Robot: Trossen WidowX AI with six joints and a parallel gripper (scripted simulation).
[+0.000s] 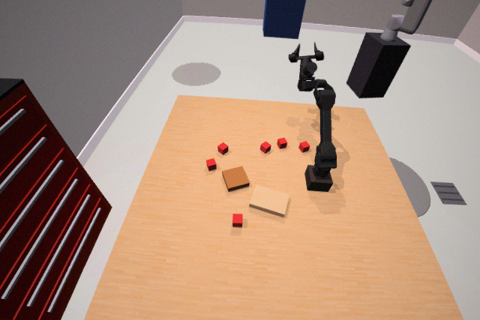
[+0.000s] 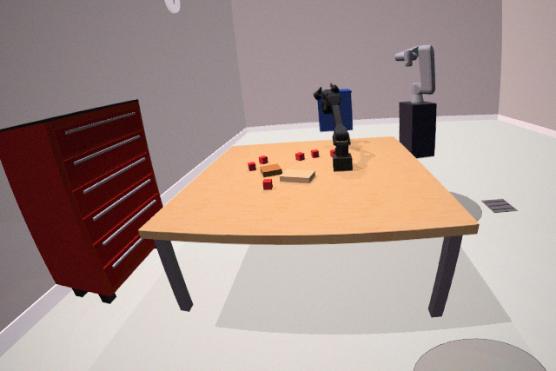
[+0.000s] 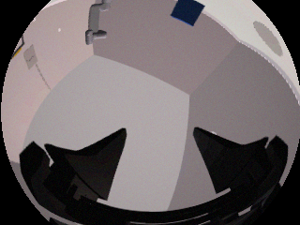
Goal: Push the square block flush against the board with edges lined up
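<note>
My gripper tip is 570 mm to the right of the brown square block, 470 mm short of it and 410 mm above it. The rest, counted from my gripper tip: pale board 710 mm to the left, 410 mm below, 330 mm ahead.
</note>
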